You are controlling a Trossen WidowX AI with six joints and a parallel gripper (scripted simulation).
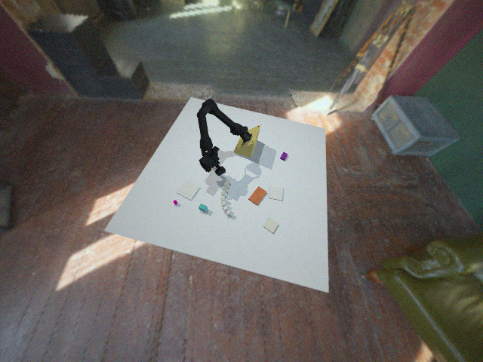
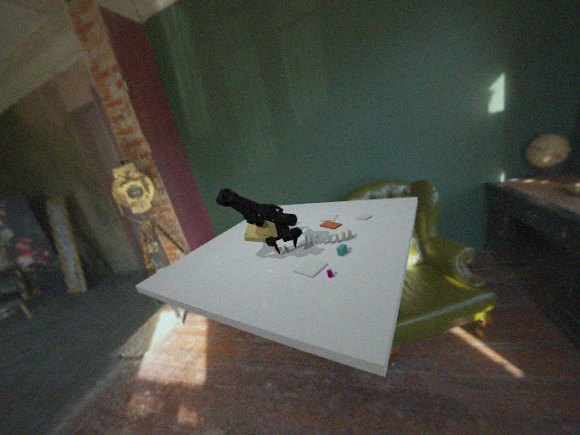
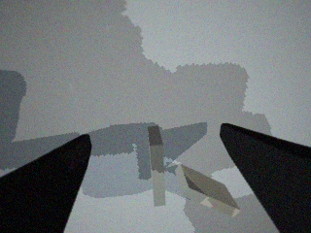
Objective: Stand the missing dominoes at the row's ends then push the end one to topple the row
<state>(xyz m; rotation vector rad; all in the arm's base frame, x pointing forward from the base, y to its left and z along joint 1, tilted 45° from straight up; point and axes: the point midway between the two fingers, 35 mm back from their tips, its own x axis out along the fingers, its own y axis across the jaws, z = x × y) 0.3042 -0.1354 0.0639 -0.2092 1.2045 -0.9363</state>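
Now: the white tile 20 cm ahead of my gripper tip and 10 cm to the right of it. Round my gripper tip: magenta block 32 cm ahead, 13 cm to the right, 1 cm above; teal block 29 cm ahead, 5 cm to the left, 1 cm above; orange tile 35 cm to the left, 7 cm ahead.
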